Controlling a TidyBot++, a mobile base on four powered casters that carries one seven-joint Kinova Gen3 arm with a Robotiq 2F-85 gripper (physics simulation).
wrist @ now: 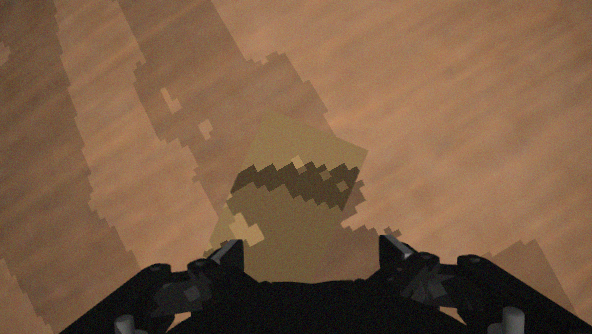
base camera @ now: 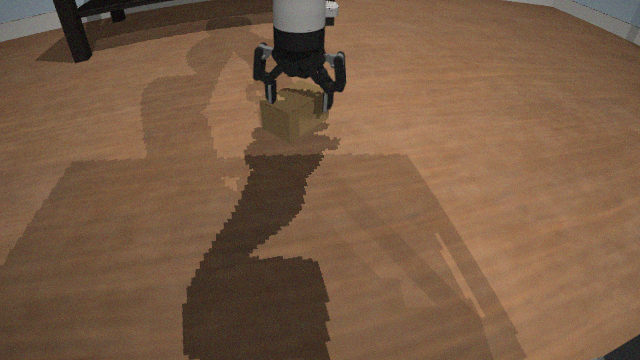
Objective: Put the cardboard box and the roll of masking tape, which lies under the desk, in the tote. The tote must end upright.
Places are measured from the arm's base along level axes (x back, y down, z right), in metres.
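Pixels of known places: gripper, fingertip midpoint: [wrist: 310, 252] [base camera: 298, 105].
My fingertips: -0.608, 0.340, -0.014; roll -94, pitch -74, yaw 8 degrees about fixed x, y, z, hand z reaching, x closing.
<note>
Behind a point stands the place of what it marks, as x, y, z.
The cardboard box [base camera: 280, 120] {-0.592, 0.359, -0.045} [wrist: 300, 220] {-0.629, 0.338, -0.014} sits on the floor, turned at an angle to the gripper, with shadow across its top. My gripper [base camera: 299, 104] {-0.608, 0.340, -0.014} [wrist: 310, 252] {-0.608, 0.340, -0.014} is open and points down at the box. In the base camera view its fingertips overlap the upper part of the box. In the wrist view the box lies mostly ahead of the fingertips and runs partly between them, nearer the left finger. Whether the fingertips touch the box cannot be told. The roll of masking tape and the tote do not show in either view.
A dark piece of furniture with a thick leg [base camera: 74, 35] {-1.090, 0.304, -0.754} and a low shelf [base camera: 125, 6] {-1.177, 0.255, -0.591} stands at the back left, near the wall. A wall with a pale baseboard [base camera: 595, 21] {-1.911, 0.375, 1.801} runs at the back right. Shadows of the arm and base lie across the wooden floor [base camera: 475, 125] {-0.643, 0.397, 0.340}.
</note>
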